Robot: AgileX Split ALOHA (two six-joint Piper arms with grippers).
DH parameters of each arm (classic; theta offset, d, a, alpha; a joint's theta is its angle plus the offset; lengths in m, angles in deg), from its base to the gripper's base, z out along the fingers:
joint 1: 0 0.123 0 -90
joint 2: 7.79 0 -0.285 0
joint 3: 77.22 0 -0.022 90
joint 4: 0 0.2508 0 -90
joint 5: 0 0 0.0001 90
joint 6: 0 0.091 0 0
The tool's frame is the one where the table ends.
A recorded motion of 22 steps. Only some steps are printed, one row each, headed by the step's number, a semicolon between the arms.
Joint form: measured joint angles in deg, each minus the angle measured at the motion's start. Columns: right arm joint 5, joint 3, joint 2, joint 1, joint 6, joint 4; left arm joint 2, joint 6, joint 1, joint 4, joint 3, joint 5.
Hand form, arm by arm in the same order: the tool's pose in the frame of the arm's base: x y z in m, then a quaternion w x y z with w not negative. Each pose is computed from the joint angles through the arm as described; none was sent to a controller.
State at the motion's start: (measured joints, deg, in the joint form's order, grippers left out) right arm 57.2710 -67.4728 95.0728 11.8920 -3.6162 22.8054; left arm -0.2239 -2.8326 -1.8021 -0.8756 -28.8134 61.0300
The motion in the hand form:
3: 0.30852 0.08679 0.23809 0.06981 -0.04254 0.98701 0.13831; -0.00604 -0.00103 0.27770 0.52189 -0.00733 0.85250 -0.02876
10: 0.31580 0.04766 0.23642 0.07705 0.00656 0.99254 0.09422; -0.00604 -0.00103 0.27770 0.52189 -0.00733 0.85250 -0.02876
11: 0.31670 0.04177 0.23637 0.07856 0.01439 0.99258 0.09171; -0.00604 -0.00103 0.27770 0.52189 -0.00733 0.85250 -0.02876
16: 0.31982 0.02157 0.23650 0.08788 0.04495 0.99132 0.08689; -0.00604 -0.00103 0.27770 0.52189 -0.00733 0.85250 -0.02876
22: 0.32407 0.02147 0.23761 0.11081 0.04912 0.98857 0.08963; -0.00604 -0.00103 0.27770 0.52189 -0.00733 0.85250 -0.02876
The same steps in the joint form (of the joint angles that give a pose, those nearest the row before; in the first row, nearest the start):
3: 0.58 0.00 0.00 -0.22 2.46 -5.80; -0.02 0.00 0.00 0.00 0.00 0.00
10: 0.58 0.00 0.00 -6.08 4.85 -11.26; -0.02 0.00 0.00 0.00 0.00 0.00
11: 0.52 0.00 0.00 -7.09 4.84 -11.50; -0.02 0.00 0.00 0.00 0.00 0.00
16: -0.23 0.00 0.00 -10.64 4.89 -11.79; -0.02 0.00 0.00 0.00 0.00 0.00
22: -2.84 -0.05 0.00 -10.70 4.88 -11.35; -0.02 0.00 0.00 0.00 0.00 0.00

